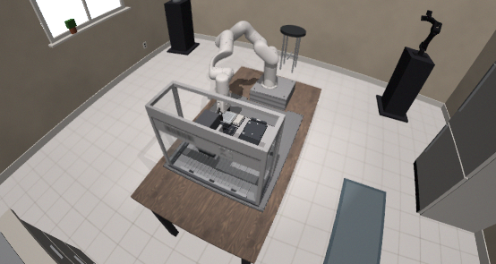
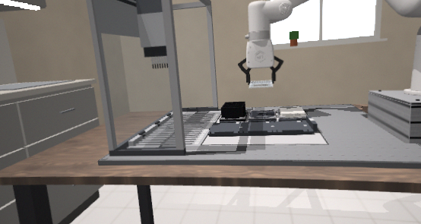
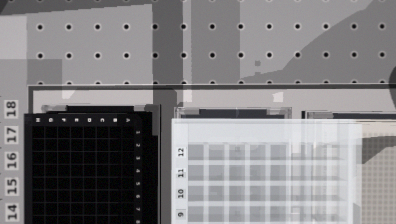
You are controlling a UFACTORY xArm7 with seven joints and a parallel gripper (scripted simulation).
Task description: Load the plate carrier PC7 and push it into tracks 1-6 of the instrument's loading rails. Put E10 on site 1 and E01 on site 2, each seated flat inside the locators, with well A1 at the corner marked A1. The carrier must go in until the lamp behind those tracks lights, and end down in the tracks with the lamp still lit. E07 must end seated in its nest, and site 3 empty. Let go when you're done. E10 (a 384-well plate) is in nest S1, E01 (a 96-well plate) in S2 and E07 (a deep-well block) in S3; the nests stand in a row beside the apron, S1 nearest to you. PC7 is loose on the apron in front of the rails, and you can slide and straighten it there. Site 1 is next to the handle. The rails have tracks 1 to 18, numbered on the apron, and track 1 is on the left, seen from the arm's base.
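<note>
Now: hand 30 mm short of the dark plate carrier PC7, 180 mm to the right of it and 130 mm above it. Round my hand: A1 tag (50 mm ahead, 60 mm to the left, 130 mm below); white 96-well plate E01 (10 mm below); nest S2 (140 mm below).
</note>
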